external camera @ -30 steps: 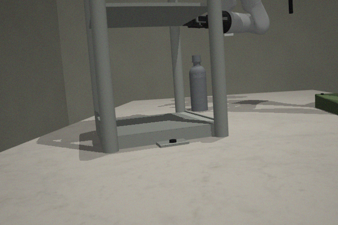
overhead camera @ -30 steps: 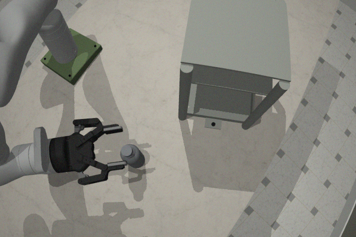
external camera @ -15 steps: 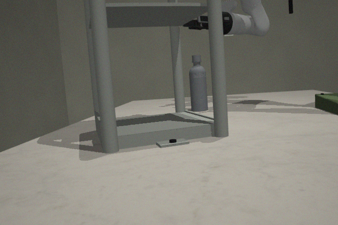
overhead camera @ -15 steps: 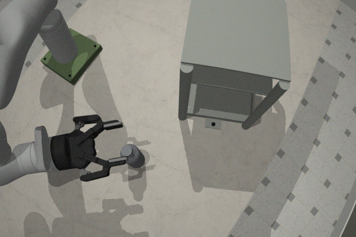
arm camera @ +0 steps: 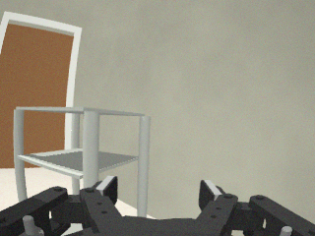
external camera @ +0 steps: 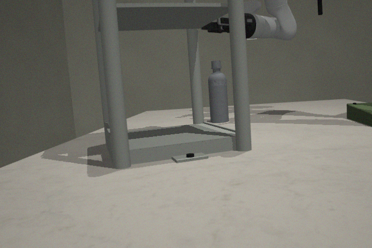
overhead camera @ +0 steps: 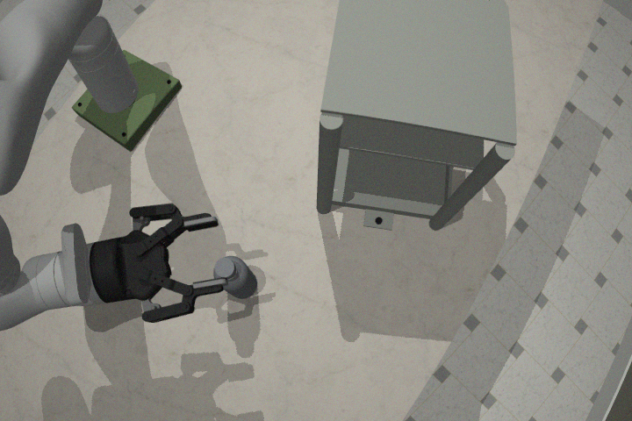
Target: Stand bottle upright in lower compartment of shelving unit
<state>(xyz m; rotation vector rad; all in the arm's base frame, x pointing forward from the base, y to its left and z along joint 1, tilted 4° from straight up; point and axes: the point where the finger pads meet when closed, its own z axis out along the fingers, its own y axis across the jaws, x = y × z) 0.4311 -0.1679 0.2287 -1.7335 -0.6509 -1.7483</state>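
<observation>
The grey bottle is 170 mm below my hand. Round my hand: shelving unit (330 mm to the left, 100 mm below, 80 mm ahead).
</observation>
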